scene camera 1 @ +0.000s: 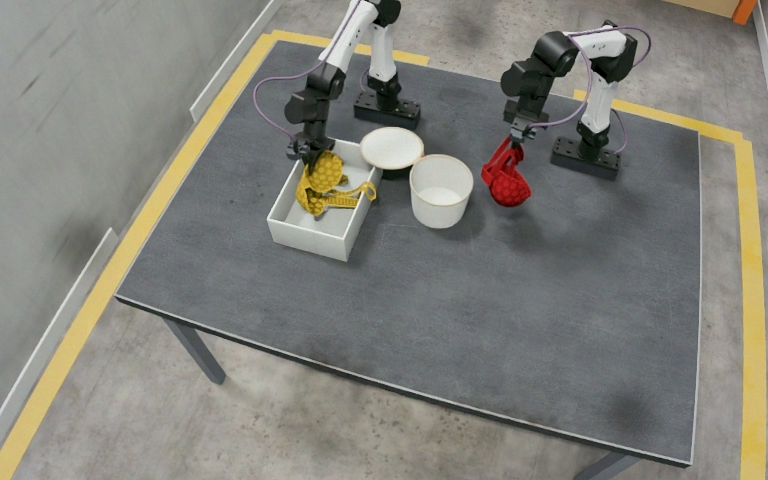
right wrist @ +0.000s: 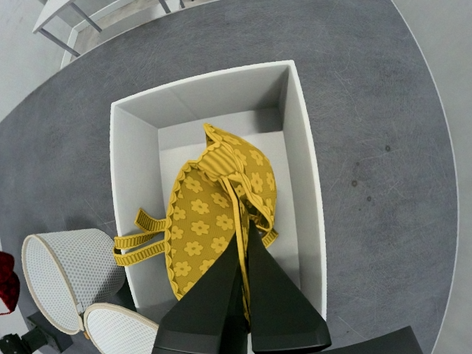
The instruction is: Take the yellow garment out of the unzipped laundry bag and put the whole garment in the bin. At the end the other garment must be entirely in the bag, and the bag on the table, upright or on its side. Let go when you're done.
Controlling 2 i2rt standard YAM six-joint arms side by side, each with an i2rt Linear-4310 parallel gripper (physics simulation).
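Observation:
The yellow garment [scene camera 1: 323,171] [right wrist: 200,227] hangs from my right gripper [scene camera 1: 310,165] [right wrist: 247,226], which is shut on its strap. Most of the garment is in or over the white bin [scene camera 1: 308,238] [right wrist: 311,200]; its loose straps reach across the bin's rim on the side facing the bag. The red garment [scene camera 1: 510,186] [right wrist: 8,285] hangs above the table from my left gripper [scene camera 1: 516,142], shut on it, right of the bag in the scene view. The white mesh laundry bag [scene camera 1: 438,212] [right wrist: 92,260] stands upright and open, with no garment visible inside it.
The bag's round lid [scene camera 1: 391,148] [right wrist: 119,330] is folded open beside the bag, close to the bin's back right corner in the scene view. The left arm's base [scene camera 1: 586,157] stands on the table [scene camera 1: 396,316] behind the red garment.

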